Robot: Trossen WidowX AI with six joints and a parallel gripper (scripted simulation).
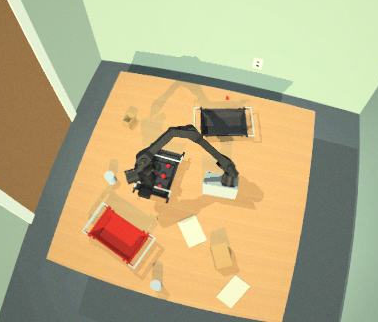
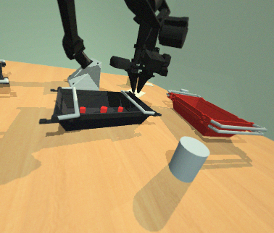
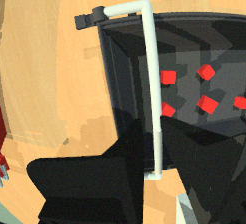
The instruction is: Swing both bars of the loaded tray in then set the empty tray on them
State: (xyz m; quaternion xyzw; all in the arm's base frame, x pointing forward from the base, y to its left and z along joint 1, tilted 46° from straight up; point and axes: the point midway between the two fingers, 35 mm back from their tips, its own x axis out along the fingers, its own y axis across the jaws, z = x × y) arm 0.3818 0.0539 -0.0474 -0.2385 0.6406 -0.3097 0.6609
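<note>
The black tray is 31 cm behind my gripper tip, 46 cm to the right of it and 4 cm below it.
</note>
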